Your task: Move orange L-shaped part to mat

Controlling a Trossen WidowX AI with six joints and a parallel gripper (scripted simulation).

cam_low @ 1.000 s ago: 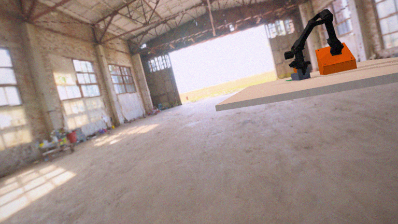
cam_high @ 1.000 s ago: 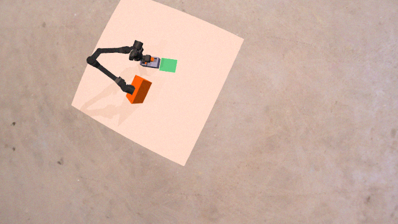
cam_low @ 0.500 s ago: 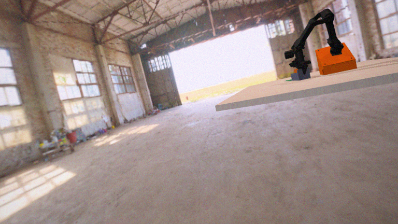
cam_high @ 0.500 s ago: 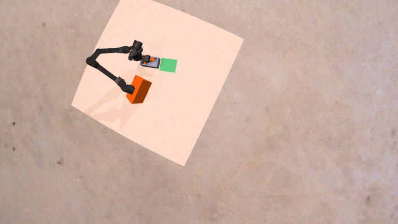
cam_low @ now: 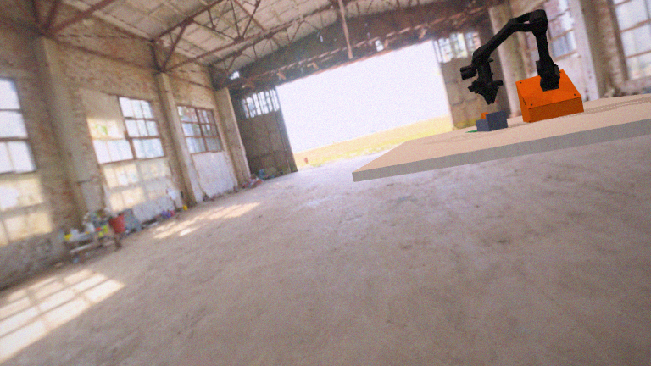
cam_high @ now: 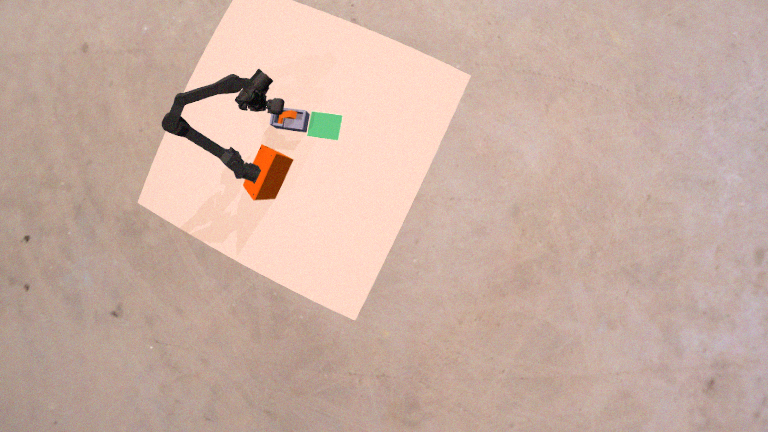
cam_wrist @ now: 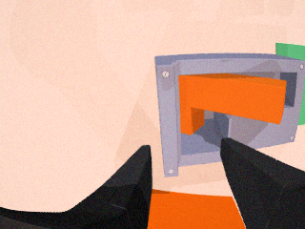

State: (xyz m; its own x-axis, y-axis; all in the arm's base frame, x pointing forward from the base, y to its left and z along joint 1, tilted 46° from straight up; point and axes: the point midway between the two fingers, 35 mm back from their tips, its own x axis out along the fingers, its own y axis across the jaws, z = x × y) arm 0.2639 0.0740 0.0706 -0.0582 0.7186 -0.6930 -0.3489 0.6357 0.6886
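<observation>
The orange L-shaped part is 40 mm to the right of my gripper tip and 90 mm below it. Also, from my gripper tip: green mat: 70 mm ahead, 210 mm to the right, 150 mm below.
</observation>
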